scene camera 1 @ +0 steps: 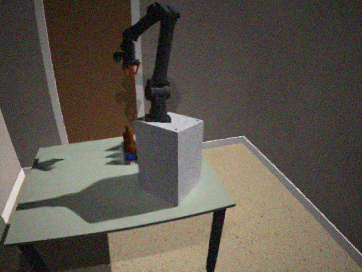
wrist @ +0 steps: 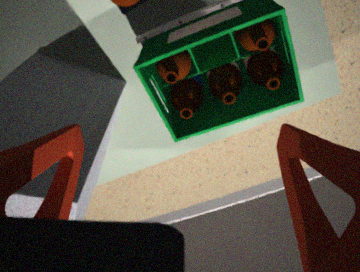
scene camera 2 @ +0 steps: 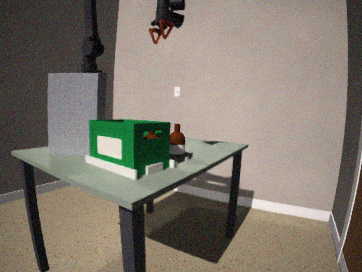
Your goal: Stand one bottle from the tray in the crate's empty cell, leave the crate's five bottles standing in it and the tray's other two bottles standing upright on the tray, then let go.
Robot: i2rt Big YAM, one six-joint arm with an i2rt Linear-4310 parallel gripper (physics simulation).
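Pixels of known places: gripper, fingertip midpoint: (scene camera 1: 132,76) (wrist: 180,135) (scene camera 2: 159,41); arm's base, link origin: (scene camera 1: 157,119) (scene camera 2: 89,73).
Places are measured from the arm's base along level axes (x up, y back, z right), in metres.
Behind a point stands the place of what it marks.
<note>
The green crate (scene camera 2: 129,137) {x -0.288, y -0.533, z 0.150 m} (wrist: 210,122) {x -0.263, y -0.361, z 0.144 m} stands upright on the table. In the wrist view its five brown bottles stand in it, among them one (wrist: 175,66) {x -0.282, y -0.339, z 0.009 m} and another (wrist: 257,36) {x -0.270, y -0.500, z 0.004 m} on either side of the empty cell (wrist: 215,54) {x -0.389, y -0.412, z 0.056 m}. The dark tray (scene camera 2: 187,156) {x -0.401, y -0.532, z -0.187 m} (wrist: 172,21) lies beside the crate. On it a brown bottle (scene camera 1: 129,145) (scene camera 2: 177,138) stands upright; the tray's other bottles are largely hidden, and part of an orange-brown bottle shows at the wrist view's top edge. My gripper (scene camera 1: 131,73) {x 0.115, y -0.414, z -0.109 m} (scene camera 2: 160,40) {x 0.115, y -0.414, z -0.109 m} (wrist: 180,135) {x 0.115, y -0.414, z -0.109 m} is open and empty, high above the table.
A tall grey pedestal (scene camera 1: 170,160) {x -0.142, y 0.144, z 0.035 m} (scene camera 2: 72,112) {x -0.214, y -0.095, z 0.139 m} carries the arm beside the crate and hides the crate in scene camera 1. Low white strips (scene camera 2: 112,167) {x -0.401, y -0.452, z 0.162 m} border the crate's base on the table (scene camera 1: 65,220) {x -0.418, y 0.191, z -0.520 m} (scene camera 2: 45,160) {x -0.418, y -0.121, z 0.288 m}. Walls stand behind the table.
</note>
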